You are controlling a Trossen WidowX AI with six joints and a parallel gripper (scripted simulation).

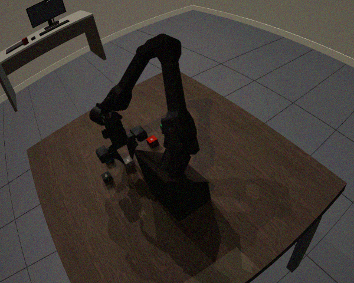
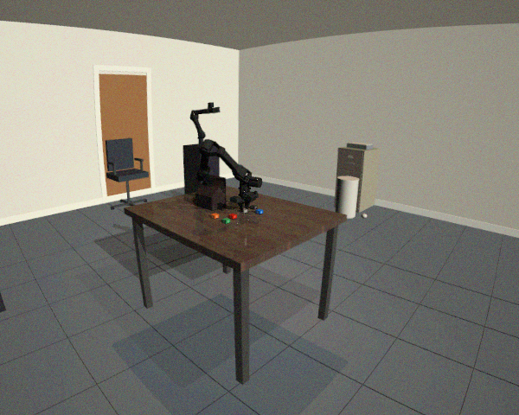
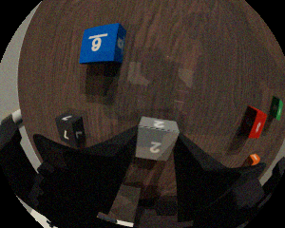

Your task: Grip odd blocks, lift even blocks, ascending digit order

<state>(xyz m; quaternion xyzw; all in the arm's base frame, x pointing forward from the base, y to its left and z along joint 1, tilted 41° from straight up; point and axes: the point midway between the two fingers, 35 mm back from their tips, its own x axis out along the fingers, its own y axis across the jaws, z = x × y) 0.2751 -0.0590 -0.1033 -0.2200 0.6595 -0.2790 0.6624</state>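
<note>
Right now the red block is 120 mm to the right of my gripper tip and 20 mm ahead of it. The rest, counted from my gripper tip: blue block: 80 mm ahead, 50 mm to the left; then black block: 100 mm to the left, 10 mm behind; then grey block: 10 mm behind.
</note>
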